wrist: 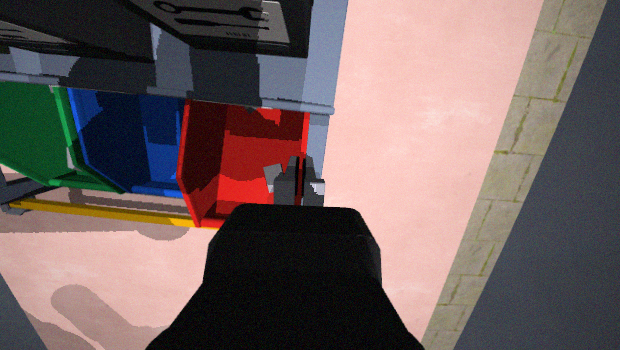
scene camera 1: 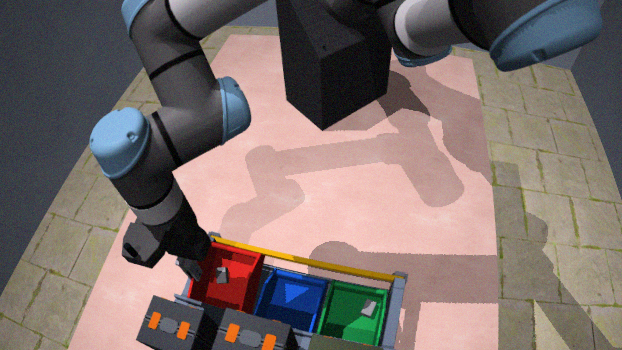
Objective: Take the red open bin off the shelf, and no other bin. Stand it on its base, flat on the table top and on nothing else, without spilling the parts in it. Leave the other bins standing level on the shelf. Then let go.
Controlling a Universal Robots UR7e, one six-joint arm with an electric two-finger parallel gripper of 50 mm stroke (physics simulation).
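Places are measured from the arm's base along level axes (x right, y ahead, z up), in metres.
Pixels of known places: gripper, fingertip midpoint: (wrist: 300, 168) (scene camera 1: 196, 275).
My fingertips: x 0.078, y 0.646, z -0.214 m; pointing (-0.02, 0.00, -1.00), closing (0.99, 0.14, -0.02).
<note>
Behind a point stands the place of what it marks.
The red open bin (scene camera 1: 237, 292) @(x 0.015, y 0.632, z -0.275 m) (wrist: 260, 155) @(x 0.028, y 0.634, z -0.276 m) is at the shelf's end, beside the blue bin (scene camera 1: 295, 312) @(x -0.095, y 0.622, z -0.305 m) (wrist: 162, 162) @(x -0.113, y 0.589, z -0.305 m). It looks raised above the blue bin, roughly level, and its front edge overlaps the shelf's yellow bar (scene camera 1: 310, 260) @(x -0.095, y 0.533, z -0.249 m) (wrist: 100, 211) @(x -0.150, y 0.533, z -0.249 m) in the wrist view. A grey part (scene camera 1: 222, 275) @(x 0.049, y 0.617, z -0.253 m) (wrist: 271, 176) @(x 0.048, y 0.618, z -0.254 m) lies in it. My gripper (scene camera 1: 196, 276) @(x 0.078, y 0.646, z -0.214 m) (wrist: 300, 168) @(x 0.078, y 0.646, z -0.214 m) is shut on its outer side wall, one finger inside and one outside. The green bin (scene camera 1: 345, 300) @(x -0.176, y 0.569, z -0.305 m) (wrist: 30, 125) @(x -0.248, y 0.616, z -0.273 m) and the blue bin stand on the shelf (scene camera 1: 398, 295) @(x -0.266, y 0.559, z -0.229 m) (wrist: 320, 65) @(x 0.077, y 0.728, z -0.212 m). The red bin's underside is hidden.
Black cases (scene camera 1: 192, 325) @(x -0.010, y 0.746, z -0.092 m) (wrist: 300, 32) @(x 0.064, y 0.730, z -0.166 m) with orange latches stand on the shelf's upper board, close behind the red bin. A shelf post stands at the far end past the green bin. A black block (scene camera 1: 340, 75) @(x -0.022, y 0.113, z -0.162 m) stands farther back on the pink table top (scene camera 1: 425, 225) @(x -0.292, y 0.354, z -0.314 m) (wrist: 425, 150) @(x 0.249, y 0.680, z -0.314 m).
</note>
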